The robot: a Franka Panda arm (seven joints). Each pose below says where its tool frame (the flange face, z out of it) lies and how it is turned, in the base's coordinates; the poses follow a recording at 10 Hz.
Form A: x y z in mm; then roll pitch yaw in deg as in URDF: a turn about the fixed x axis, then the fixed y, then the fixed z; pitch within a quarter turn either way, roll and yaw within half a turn.
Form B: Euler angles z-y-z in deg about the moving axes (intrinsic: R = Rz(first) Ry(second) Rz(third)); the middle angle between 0 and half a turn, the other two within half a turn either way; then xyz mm. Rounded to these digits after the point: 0 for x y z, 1 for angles.
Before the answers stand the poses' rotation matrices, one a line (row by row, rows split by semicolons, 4 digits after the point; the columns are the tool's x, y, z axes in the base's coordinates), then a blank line. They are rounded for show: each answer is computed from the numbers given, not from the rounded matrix.
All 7 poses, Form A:
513 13 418 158.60 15.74 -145.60
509 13 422 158.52 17.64 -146.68
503 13 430 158.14 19.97 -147.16
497 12 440 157.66 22.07 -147.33
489 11 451 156.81 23.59 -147.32
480 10 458 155.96 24.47 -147.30
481 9 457 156.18 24.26 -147.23
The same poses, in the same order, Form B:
-0.7942 -0.6077 0.0023; -0.5438 0.7123 0.4438; -0.2713 0.3512 -0.8961
-0.7963 -0.6039 0.0345; -0.5235 0.7166 0.4609; -0.3030 0.3490 -0.8868
-0.7897 -0.6101 0.0644; -0.5097 0.7108 0.4847; -0.3415 0.3500 -0.8723
-0.7801 -0.6195 0.0874; -0.5002 0.7015 0.5076; -0.3757 0.3523 -0.8572
-0.7714 -0.6290 0.0970; -0.4948 0.6886 0.5301; -0.4002 0.3609 -0.8424
-0.7659 -0.6354 0.0983; -0.4917 0.6774 0.5472; -0.4142 0.3708 -0.8312
-0.7666 -0.6347 0.0975; -0.4935 0.6794 0.5430; -0.4109 0.3682 -0.8340

89.7 153.7 52.3 513 13 418
85.7 152.5 49.0 509 13 422
82.4 150.7 45.7 503 13 430
80.2 149.0 43.2 497 12 440
79.6 147.4 42.0 489 11 451
79.8 146.2 41.8 480 10 458
79.8 146.5 41.9 481 9 457

